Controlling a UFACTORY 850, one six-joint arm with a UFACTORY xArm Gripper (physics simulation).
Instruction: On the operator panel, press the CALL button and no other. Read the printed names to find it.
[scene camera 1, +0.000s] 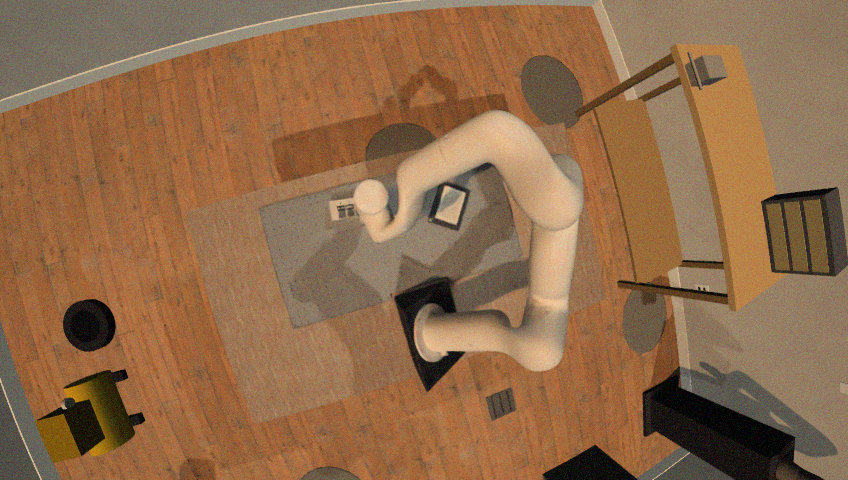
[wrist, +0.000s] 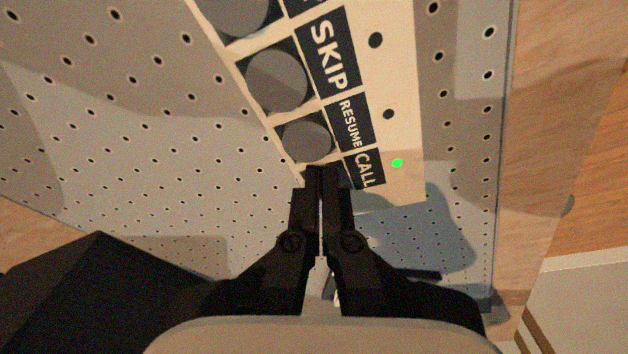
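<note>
The cream operator panel (scene camera 1: 335, 215) (wrist: 407, 130) lies on the grey perforated board; in the scene view the arm's wrist covers part of it. In the wrist view its black labels read SKIP (wrist: 328, 54), RESUME (wrist: 350, 123) and CALL (wrist: 366, 168). Round grey buttons (wrist: 276, 80) (wrist: 306, 140) stand beside SKIP and RESUME. A green light (wrist: 397, 163) glows beside CALL; the dots beside SKIP and RESUME are dark. My gripper (wrist: 320, 183) is shut and empty. Its fingertips are at the CALL button's place and hide that button; the exact contact is hidden.
The grey perforated board (scene camera 1: 279, 261) (wrist: 175, 160) lies under the panel. A black-framed tray (scene camera 1: 437, 221) lies right of the panel in the scene view. The arm's black base plate (scene camera 1: 440, 380) is at the board's lower edge. A wooden shelf unit (scene camera 1: 731, 178) stands far right.
</note>
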